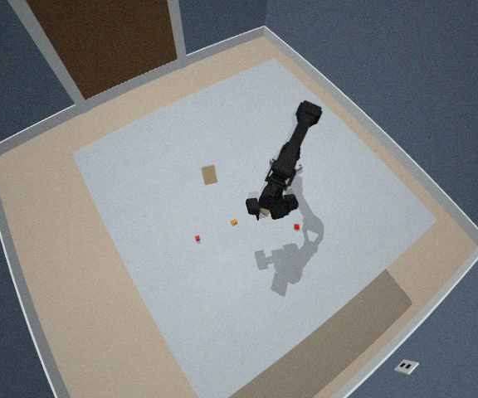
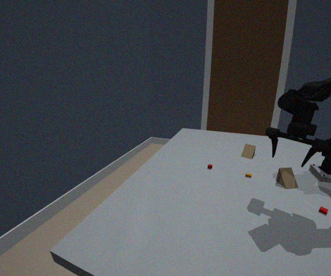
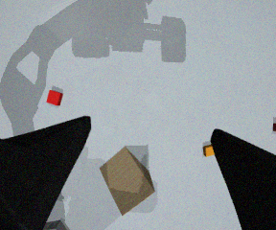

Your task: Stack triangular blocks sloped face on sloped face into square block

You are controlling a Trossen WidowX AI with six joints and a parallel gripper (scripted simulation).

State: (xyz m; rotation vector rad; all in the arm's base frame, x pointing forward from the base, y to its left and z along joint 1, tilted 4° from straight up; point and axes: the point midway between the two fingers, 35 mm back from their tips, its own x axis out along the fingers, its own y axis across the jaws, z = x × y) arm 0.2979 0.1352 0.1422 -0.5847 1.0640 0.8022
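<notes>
Now: the tan triangular block 360 mm to the right of my gripper tip and 110 mm below it. Also, from my gripper tip: small orange cube (120 mm below, 110 mm to the right, 80 mm ahead).
</notes>
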